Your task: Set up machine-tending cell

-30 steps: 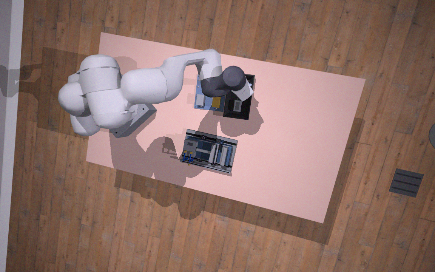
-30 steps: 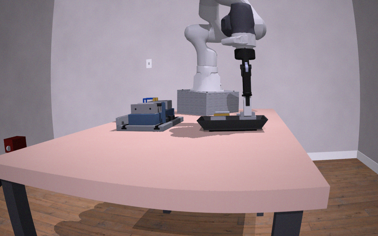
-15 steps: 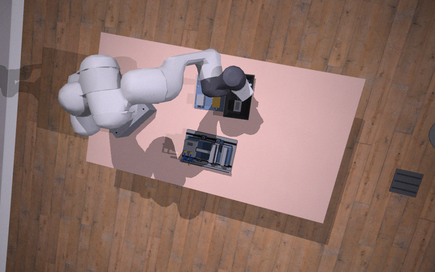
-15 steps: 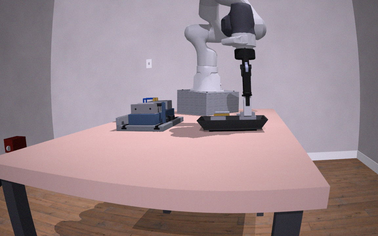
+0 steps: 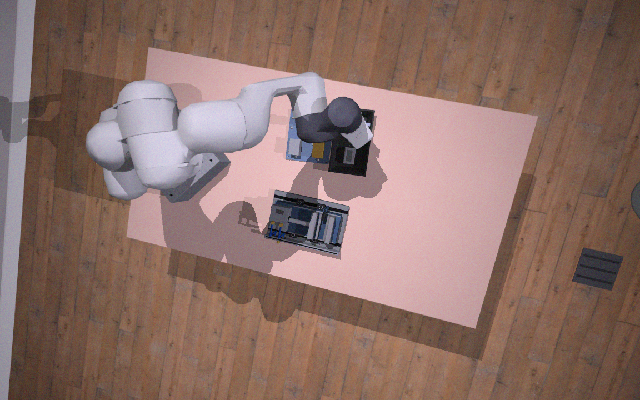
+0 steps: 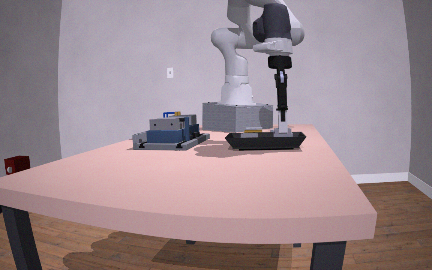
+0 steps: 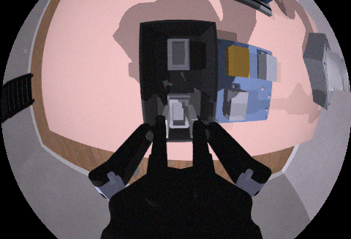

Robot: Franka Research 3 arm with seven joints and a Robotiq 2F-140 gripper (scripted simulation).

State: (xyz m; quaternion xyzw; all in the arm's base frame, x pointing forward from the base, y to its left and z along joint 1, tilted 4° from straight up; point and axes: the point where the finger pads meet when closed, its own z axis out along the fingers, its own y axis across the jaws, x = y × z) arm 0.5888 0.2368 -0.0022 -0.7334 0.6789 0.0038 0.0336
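Right now the aluminium blank is 120 mm behind my hand, 60 mm below it and 20 mm to the right of it. Also, from my hand: cylinder: 380 mm to the right, 200 mm behind; then brass blank: 110 mm to the right, 110 mm behind, 60 mm below; then vise: 380 mm to the right, 100 mm behind, 40 mm below.
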